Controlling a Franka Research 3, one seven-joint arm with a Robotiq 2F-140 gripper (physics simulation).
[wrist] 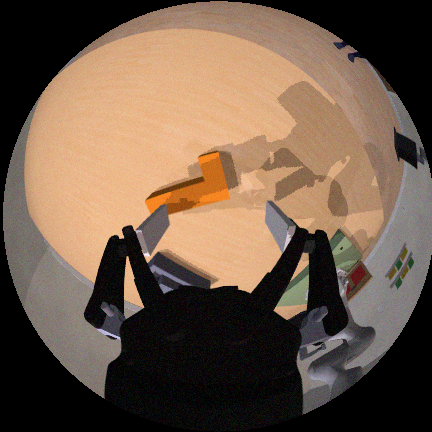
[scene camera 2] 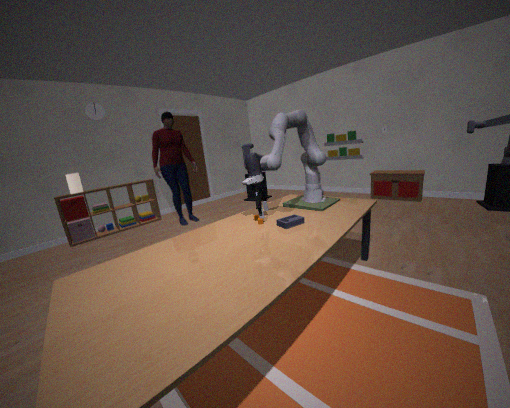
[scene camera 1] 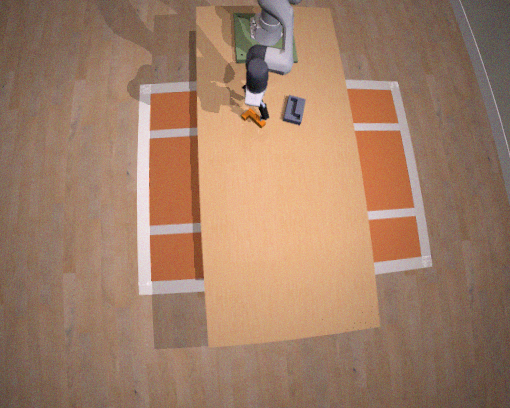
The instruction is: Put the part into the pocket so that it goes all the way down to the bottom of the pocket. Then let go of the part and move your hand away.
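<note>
The orange L-shaped part (scene camera 1: pixel 256 118) (scene camera 2: pixel 260 221) (wrist: pixel 215 186) lies flat on the table, outside the pocket. The dark blue-grey block (scene camera 1: pixel 287 115) (scene camera 2: pixel 291 222) (wrist: pixel 187 273) with the L-shaped pocket lies on the table, to the right of the part in the first scene view; its pocket shows empty there. In the wrist view it is partly hidden behind the gripper body. My gripper (wrist: pixel 215 212) is open, with its fingers wide apart and nothing between them. It is low over the table, close beside the part, which lies just beyond the fingertips in the wrist view.
The table (scene camera 1: pixel 285 225) (scene camera 2: pixel 165 280) carries the green base plate (scene camera 1: pixel 241 47) (scene camera 2: pixel 295 203) (wrist: pixel 295 292) of the arm at its far end. A person (scene camera 2: pixel 170 150) stands on the floor beyond the table, near a low shelf unit.
</note>
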